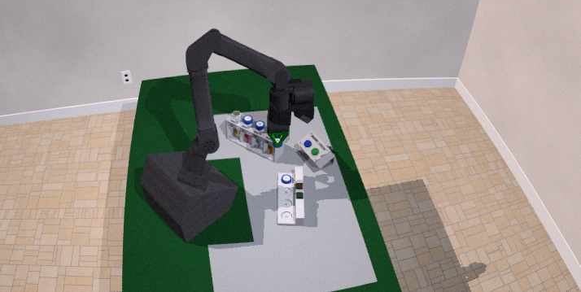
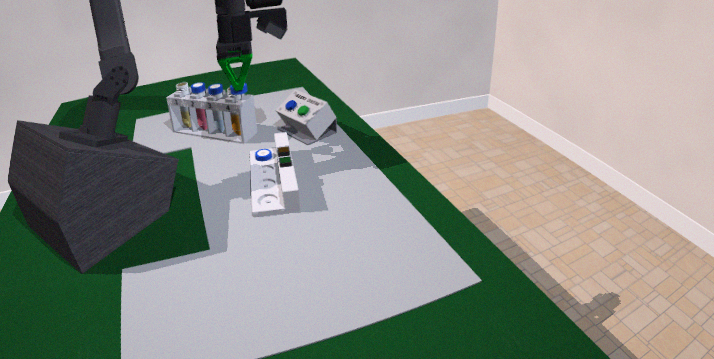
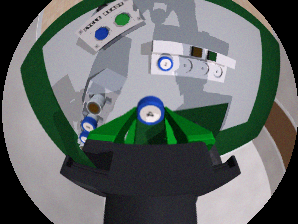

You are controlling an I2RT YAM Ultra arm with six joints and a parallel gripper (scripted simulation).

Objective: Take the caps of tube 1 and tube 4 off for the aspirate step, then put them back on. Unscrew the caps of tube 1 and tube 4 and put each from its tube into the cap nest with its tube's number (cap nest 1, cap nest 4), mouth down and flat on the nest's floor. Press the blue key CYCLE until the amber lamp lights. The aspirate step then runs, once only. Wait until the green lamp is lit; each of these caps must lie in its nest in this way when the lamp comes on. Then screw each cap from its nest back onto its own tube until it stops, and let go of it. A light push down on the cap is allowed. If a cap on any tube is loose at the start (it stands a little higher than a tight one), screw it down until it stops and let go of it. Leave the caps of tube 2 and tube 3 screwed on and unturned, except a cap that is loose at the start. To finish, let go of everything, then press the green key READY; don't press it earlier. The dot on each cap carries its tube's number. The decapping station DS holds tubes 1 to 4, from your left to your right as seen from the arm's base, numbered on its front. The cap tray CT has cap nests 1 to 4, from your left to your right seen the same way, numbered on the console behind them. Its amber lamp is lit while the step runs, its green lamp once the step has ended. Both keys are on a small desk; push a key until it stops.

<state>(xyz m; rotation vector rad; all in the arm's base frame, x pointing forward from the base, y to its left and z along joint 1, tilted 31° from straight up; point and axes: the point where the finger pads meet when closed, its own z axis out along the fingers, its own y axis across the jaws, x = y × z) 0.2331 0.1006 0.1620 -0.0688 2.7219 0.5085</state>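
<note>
Right now my hand is 13 cm short of the green key, 6 cm to the right of it and 9 cm above it. Round my hand: blue key 10 cm ahead, 10 cm to the left, 9 cm below.
</note>
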